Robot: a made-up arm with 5 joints. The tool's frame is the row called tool.
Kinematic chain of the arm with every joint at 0, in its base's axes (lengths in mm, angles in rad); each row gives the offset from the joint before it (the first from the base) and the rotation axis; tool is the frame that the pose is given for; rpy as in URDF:
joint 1: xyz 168.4 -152.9 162 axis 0.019 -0.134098 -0.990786
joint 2: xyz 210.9 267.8 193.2 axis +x
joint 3: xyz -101 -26.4 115.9 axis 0.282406 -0.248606 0.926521
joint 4: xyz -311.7 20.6 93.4 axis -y
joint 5: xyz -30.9 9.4 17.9 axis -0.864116 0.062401 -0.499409
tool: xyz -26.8 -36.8 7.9 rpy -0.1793 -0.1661 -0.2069
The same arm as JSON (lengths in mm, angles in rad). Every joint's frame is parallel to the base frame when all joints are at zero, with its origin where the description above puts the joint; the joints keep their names.
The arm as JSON. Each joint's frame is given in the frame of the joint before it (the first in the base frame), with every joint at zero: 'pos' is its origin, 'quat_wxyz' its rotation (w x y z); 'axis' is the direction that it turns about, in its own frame. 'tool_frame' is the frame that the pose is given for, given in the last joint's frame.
{
  "length_unit": "mm",
  "angle_unit": "rad",
  "joints": [
    {
      "joint": "joint 1",
      "pos": [
        168.4,
        -152.9,
        162.0
      ],
      "quat_wxyz": [
        1.0,
        0.0,
        0.0,
        0.0
      ],
      "axis": [
        0.019,
        -0.134098,
        -0.990786
      ]
    },
    {
      "joint": "joint 2",
      "pos": [
        210.9,
        267.8,
        193.2
      ],
      "quat_wxyz": [
        1.0,
        0.0,
        0.0,
        0.0
      ],
      "axis": [
        1.0,
        0.0,
        0.0
      ]
    },
    {
      "joint": "joint 3",
      "pos": [
        -101.0,
        -26.4,
        115.9
      ],
      "quat_wxyz": [
        1.0,
        0.0,
        0.0,
        0.0
      ],
      "axis": [
        0.282406,
        -0.248606,
        0.926521
      ]
    },
    {
      "joint": "joint 4",
      "pos": [
        -311.7,
        20.6,
        93.4
      ],
      "quat_wxyz": [
        1.0,
        0.0,
        0.0,
        0.0
      ],
      "axis": [
        0.0,
        -1.0,
        0.0
      ]
    },
    {
      "joint": "joint 5",
      "pos": [
        -30.9,
        9.4,
        17.9
      ],
      "quat_wxyz": [
        1.0,
        0.0,
        0.0,
        0.0
      ],
      "axis": [
        -0.864116,
        0.062401,
        -0.499409
      ]
    }
  ],
  "tool_frame": {
    "pos": [
      -26.8,
      -36.8,
      7.9
    ],
    "quat_wxyz": [
      0.986478,
      -0.097276,
      -0.072966,
      -0.109884
    ]
  }
}

